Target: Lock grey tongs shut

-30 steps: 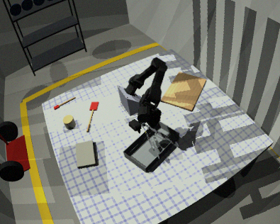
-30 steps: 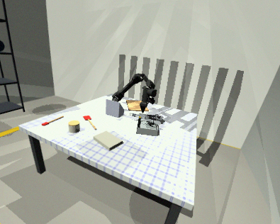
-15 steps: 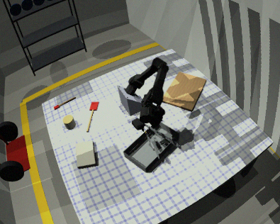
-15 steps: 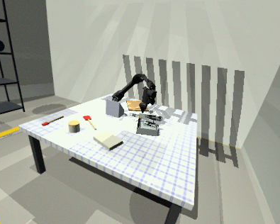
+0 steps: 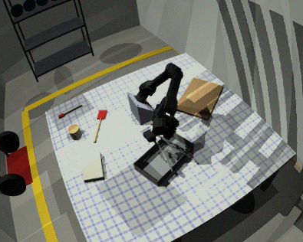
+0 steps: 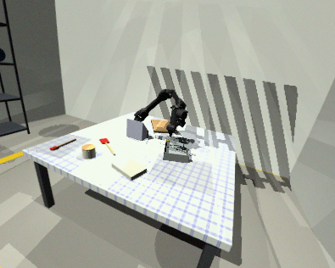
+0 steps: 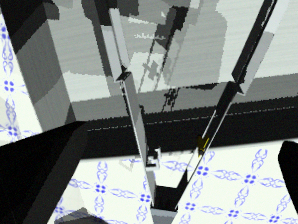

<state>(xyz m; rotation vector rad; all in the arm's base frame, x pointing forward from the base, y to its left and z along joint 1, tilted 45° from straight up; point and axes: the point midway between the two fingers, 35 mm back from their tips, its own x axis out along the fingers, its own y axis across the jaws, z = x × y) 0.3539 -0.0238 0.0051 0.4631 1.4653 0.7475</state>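
Right now my gripper tip is 90 mm above the roasting tin, 60 mm short of it and 20 mm to the left of it. From my gripper tip the other things lie so: flat pale slab: 410 mm to the right, 100 mm below, 80 mm behind; red spatula: 410 mm behind, 270 mm to the right, 110 mm below; wooden board: 420 mm to the left, 280 mm behind, 110 mm below.
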